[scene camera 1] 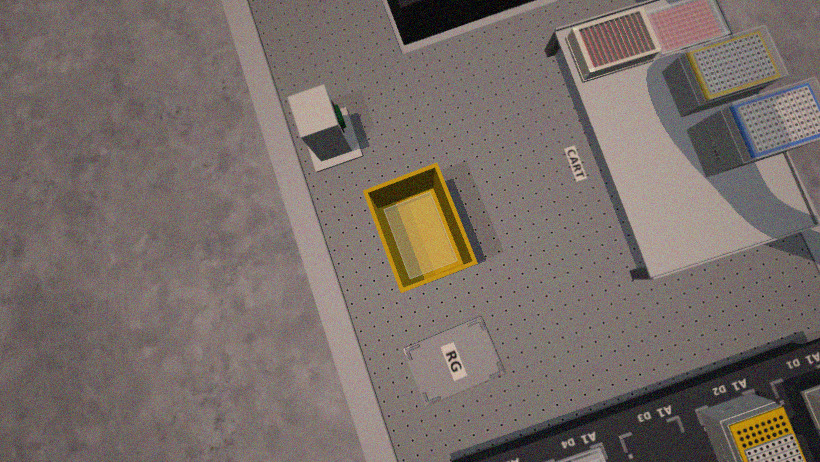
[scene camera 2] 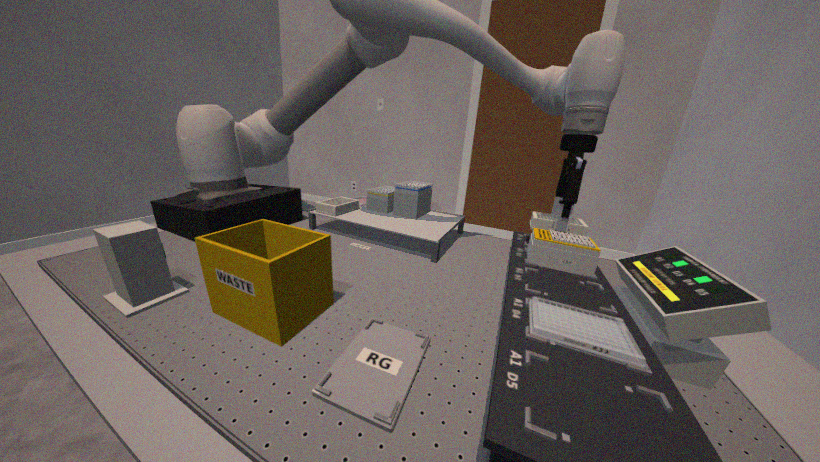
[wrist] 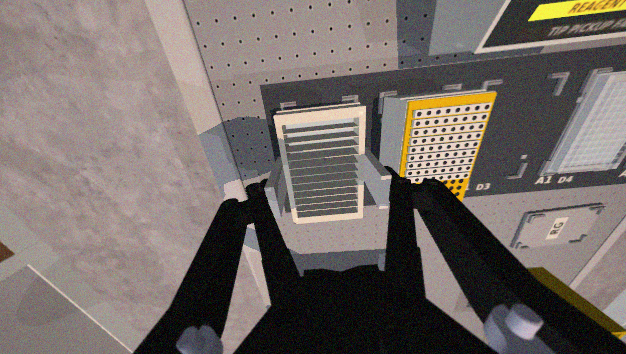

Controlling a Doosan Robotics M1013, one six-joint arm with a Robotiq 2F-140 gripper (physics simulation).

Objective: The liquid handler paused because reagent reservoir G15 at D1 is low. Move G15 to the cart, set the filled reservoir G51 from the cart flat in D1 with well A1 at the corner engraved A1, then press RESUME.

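Frame: origin at the arm's base, x ahead, y left, z up, level; metres.
Seen in the pictures: gripper, fingertip midpoint: [scene camera 2: 557,226] [wrist: 322,164]; arm's base, origin of the base link: [scene camera 2: 223,195].
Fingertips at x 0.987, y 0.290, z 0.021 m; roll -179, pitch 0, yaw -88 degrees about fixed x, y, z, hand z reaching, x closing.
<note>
Pixels of each thing's middle, then the offset from my fingertips to it. "spot": a spot on its surface instead. Level surfaces: height alone.
- cream-framed reservoir with grey channels, body centre: [wrist: 323,168] [scene camera 2: 556,224] dx -0.003, dy +0.000, dz +0.005 m
- dark deck, its level: dz -0.055 m
- second cream-framed reservoir with red channels, body centre: [scene camera 1: 612,44] [scene camera 2: 338,205] dx -0.659, dy -0.097, dz -0.039 m
- cart, body centre: [scene camera 1: 671,130] [scene camera 2: 389,222] dx -0.497, dy -0.028, dz -0.081 m
- control panel, surface spot: [wrist: 557,22] spot: dx +0.114, dy -0.205, dz -0.004 m
- yellow-topped tip box, body centre: [wrist: 424,150] [scene camera 1: 758,452] [scene camera 2: 560,249] dx +0.001, dy -0.127, dz -0.022 m
- clear microplate, body centre: [scene camera 2: 579,327] [wrist: 605,126] dx +0.008, dy -0.375, dz -0.047 m
- pink plate, body centre: [scene camera 1: 684,25] [scene camera 2: 362,201] dx -0.660, dy +0.038, dz -0.047 m
- yellow waste bin, body centre: [scene camera 1: 419,232] [scene camera 2: 270,274] [wrist: 535,316] dx -0.451, dy -0.499, dz -0.047 m
- RG pad, body centre: [scene camera 2: 379,361] [scene camera 1: 453,361] [wrist: 555,228] dx -0.230, dy -0.507, dz -0.107 m
- grey block, body centre: [scene camera 1: 323,126] [scene camera 2: 136,263] dx -0.672, dy -0.604, dz -0.049 m
My gripper [wrist: 322,164] [scene camera 2: 565,214] is shut on a cream-framed reservoir with grey channels [wrist: 323,162] [scene camera 2: 549,221]. It holds the reservoir by its long sides, a little above the D1 end of the dark deck [wrist: 521,123] [scene camera 2: 573,401]. A second cream-framed reservoir with red channels [scene camera 1: 616,38] [scene camera 2: 337,204] stands on the cart [scene camera 1: 659,201] [scene camera 2: 401,228]. The control panel [scene camera 2: 688,284] [wrist: 557,22] with green lights sits to the right of the deck.
A yellow-topped tip box [wrist: 442,136] [scene camera 2: 565,244] [scene camera 1: 763,436] stands next to D1. A clear microplate [scene camera 2: 581,330] [wrist: 592,127] lies at D4. The cart also carries a pink plate [scene camera 1: 685,23] and two tip boxes [scene camera 1: 734,62]. The yellow waste bin [scene camera 2: 269,281] [scene camera 1: 401,181], the RG pad [scene camera 2: 355,385] and a grey block [scene camera 2: 134,261] stand on the table.
</note>
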